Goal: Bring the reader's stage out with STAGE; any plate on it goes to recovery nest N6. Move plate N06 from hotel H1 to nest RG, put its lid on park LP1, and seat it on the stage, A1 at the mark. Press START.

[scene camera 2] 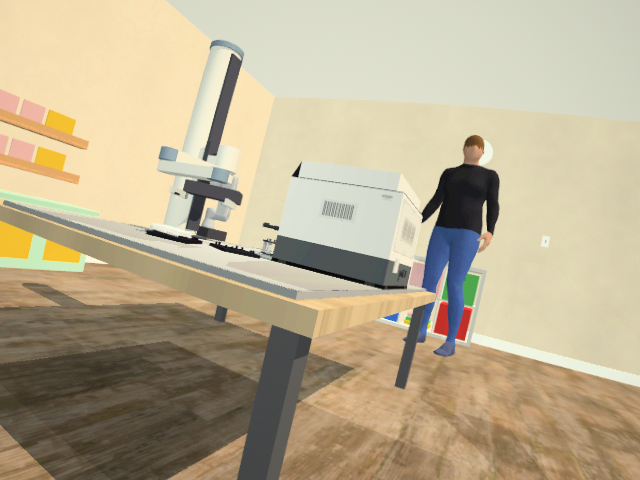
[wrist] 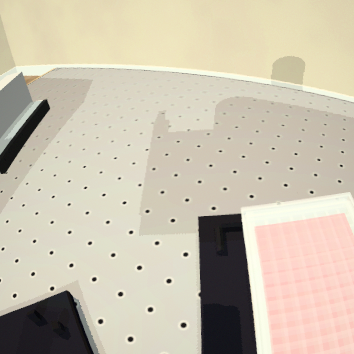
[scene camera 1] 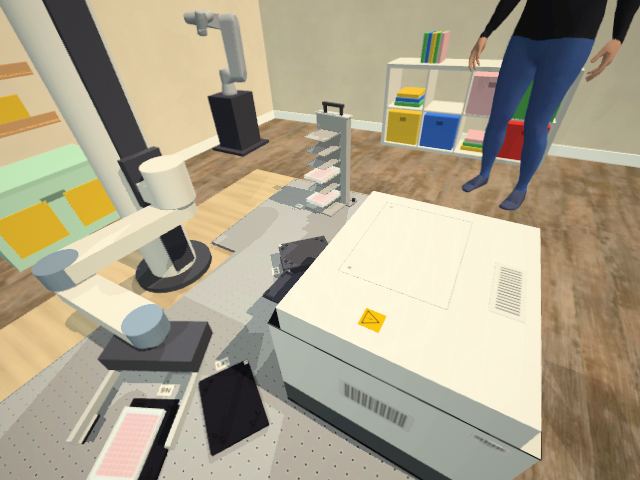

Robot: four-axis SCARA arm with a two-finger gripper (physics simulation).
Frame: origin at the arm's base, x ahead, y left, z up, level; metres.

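Where they show: gripper, between the fingertips: [scene camera 2: 198, 195] [wrist: 208, 63] [scene camera 1: 120, 445]; arm's base, origin of its link: [scene camera 1: 175, 266].
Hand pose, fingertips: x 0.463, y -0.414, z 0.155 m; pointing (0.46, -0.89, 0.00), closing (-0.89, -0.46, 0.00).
Note:
Things, the pixels of their centre, and the offset from my fingertips.
- pink plate, middle of its body: [wrist: 320, 279] [scene camera 1: 128, 442] [scene camera 2: 172, 229] dx -0.071, dy +0.003, dz -0.115 m
- white reader, middle of its body: [scene camera 1: 407, 323] [scene camera 2: 355, 228] dx +0.339, dy +0.424, dz +0.028 m
- dark slab, middle of its body: [scene camera 1: 301, 294] dx +0.077, dy +0.424, dz -0.026 m
- hotel, middle of its body: [scene camera 1: 328, 159] dx -0.161, dy +1.003, dz +0.060 m
My gripper [scene camera 1: 124, 444] is open and empty, raised above the N6 area. In the wrist view one finger [wrist: 25, 132] shows at the left, apart from the plate. A pink plate [scene camera 1: 129, 444] [wrist: 305, 285] lies flat on the dark nest [scene camera 1: 169, 421] [wrist: 220, 300] labelled N6, at the lower right of the wrist view. The white reader [scene camera 1: 408, 330] [scene camera 2: 336, 222] stands at the right. A dark slab [scene camera 1: 281, 285] shows partly at its left side; whether it is the stage is unclear. The hotel [scene camera 1: 345, 160] holds pink plates [scene camera 1: 321, 174] [scene camera 1: 323, 198]; their names are unreadable.
A dark park or nest [scene camera 1: 235, 408] lies between N6 and the reader. Another dark nest [scene camera 1: 299, 251] lies behind, partly hidden by the reader. The arm's column [scene camera 2: 199, 118] stands at the table's back left. A person [scene camera 1: 547, 67] [scene camera 2: 465, 206] stands beyond the table.

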